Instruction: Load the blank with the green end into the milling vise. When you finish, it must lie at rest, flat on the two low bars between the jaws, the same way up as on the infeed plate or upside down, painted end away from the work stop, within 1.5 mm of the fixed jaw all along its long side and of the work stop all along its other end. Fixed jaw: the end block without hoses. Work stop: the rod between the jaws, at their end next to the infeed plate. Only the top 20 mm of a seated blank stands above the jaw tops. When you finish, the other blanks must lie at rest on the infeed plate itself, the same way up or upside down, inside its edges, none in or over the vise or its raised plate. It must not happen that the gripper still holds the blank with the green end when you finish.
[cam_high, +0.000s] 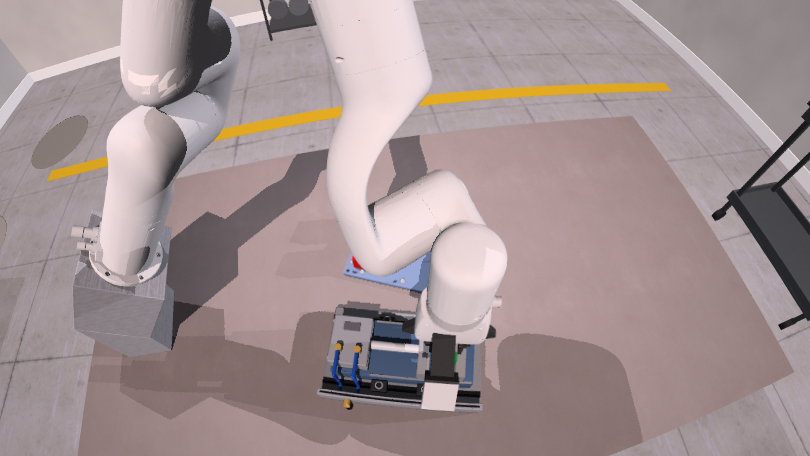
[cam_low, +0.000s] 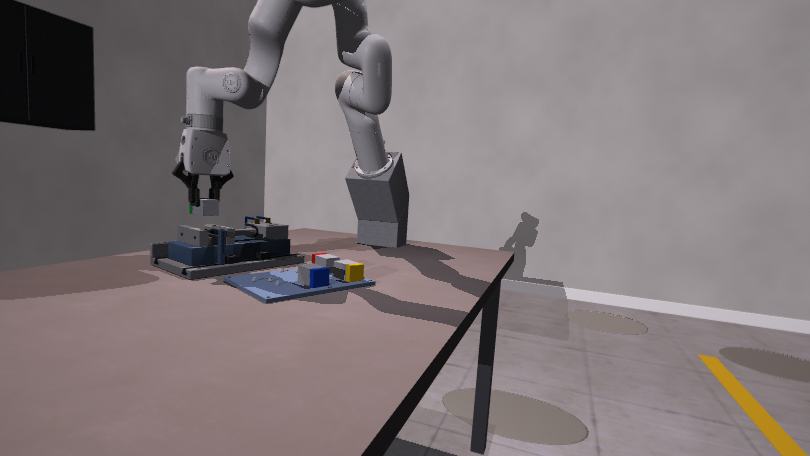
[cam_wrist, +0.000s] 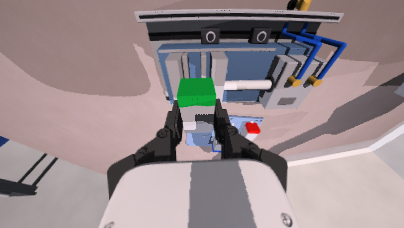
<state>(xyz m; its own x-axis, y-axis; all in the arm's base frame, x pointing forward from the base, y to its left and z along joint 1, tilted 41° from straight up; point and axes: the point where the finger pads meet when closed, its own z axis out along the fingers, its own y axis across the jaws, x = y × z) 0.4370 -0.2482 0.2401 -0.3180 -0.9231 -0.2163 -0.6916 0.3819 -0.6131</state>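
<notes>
The fixed jaw is 9 cm below my hand and 3 cm ahead of it. Round my hand: moving jaw: 9 cm below, 3 cm behind, 2 cm to the left; then work stop rod: 8 cm below, 5 cm to the left, 2 cm ahead; then green-ended blank: 2 cm below.
</notes>
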